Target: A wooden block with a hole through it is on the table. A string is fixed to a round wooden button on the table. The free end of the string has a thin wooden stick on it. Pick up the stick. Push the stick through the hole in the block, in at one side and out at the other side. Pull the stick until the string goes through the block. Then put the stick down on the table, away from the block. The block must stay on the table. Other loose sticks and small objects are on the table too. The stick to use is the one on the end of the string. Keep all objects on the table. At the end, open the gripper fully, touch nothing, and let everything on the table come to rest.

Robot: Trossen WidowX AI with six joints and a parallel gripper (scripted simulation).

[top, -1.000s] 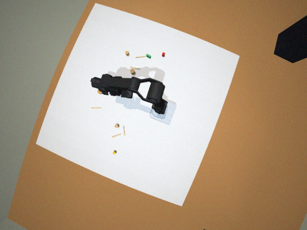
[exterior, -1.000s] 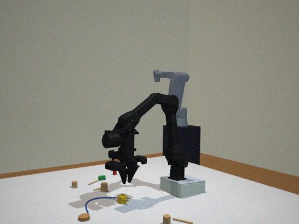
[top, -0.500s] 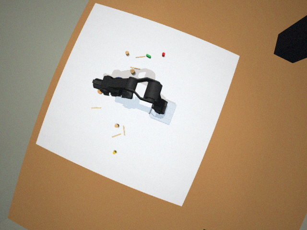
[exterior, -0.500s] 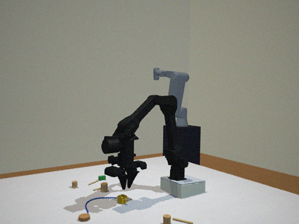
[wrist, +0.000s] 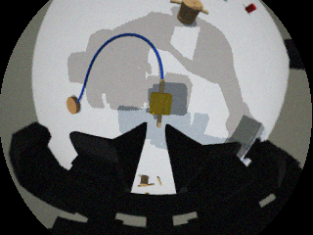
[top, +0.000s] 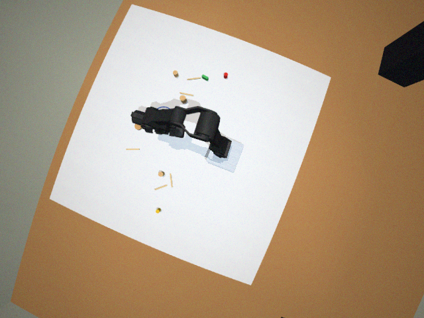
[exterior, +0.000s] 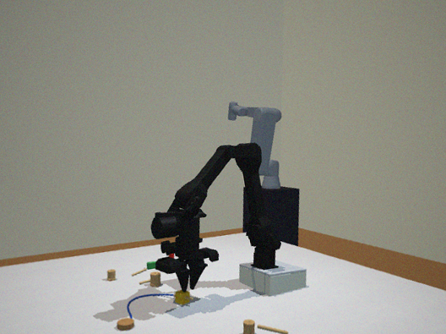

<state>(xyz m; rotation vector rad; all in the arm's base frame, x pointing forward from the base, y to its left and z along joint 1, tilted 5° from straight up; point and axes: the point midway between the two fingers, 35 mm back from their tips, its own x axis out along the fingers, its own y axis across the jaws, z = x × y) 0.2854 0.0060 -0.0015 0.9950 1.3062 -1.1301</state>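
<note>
The yellow cube is 30 mm to the right of my gripper tip and 30 mm below it. Also, from my gripper tip: tan wooden block (200 mm to the right, 20 mm below); round wooden button (190 mm ahead, 30 mm to the left, 30 mm below); thin wooden stick (40 mm to the right, 30 mm below).
</note>
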